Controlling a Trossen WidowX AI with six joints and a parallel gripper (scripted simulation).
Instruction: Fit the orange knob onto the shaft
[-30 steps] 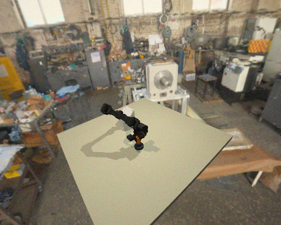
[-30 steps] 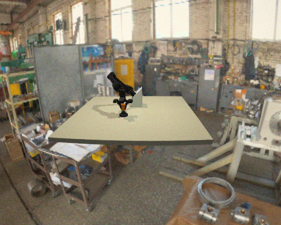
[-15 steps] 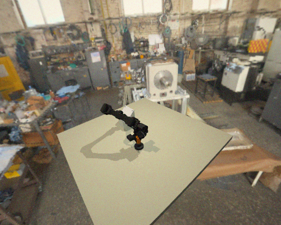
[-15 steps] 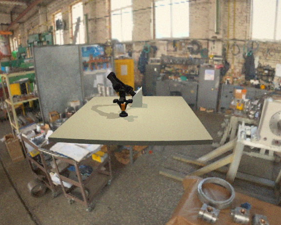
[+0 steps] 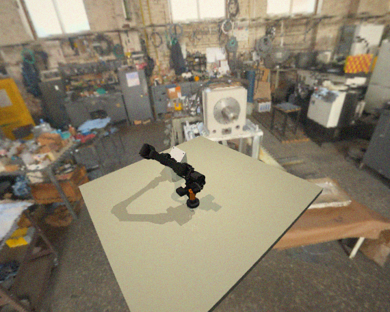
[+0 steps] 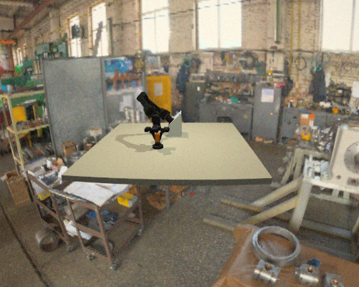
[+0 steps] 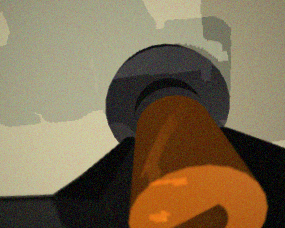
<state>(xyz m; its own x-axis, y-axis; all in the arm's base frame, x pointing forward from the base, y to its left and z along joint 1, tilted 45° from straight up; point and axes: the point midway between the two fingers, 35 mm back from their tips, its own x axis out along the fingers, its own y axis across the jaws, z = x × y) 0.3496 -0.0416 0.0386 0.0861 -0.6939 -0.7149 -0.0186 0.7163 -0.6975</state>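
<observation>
The pedestal is 30 mm below my gripper tip. From my gripper tip the other things lie so: orange knob 20 mm above.
</observation>
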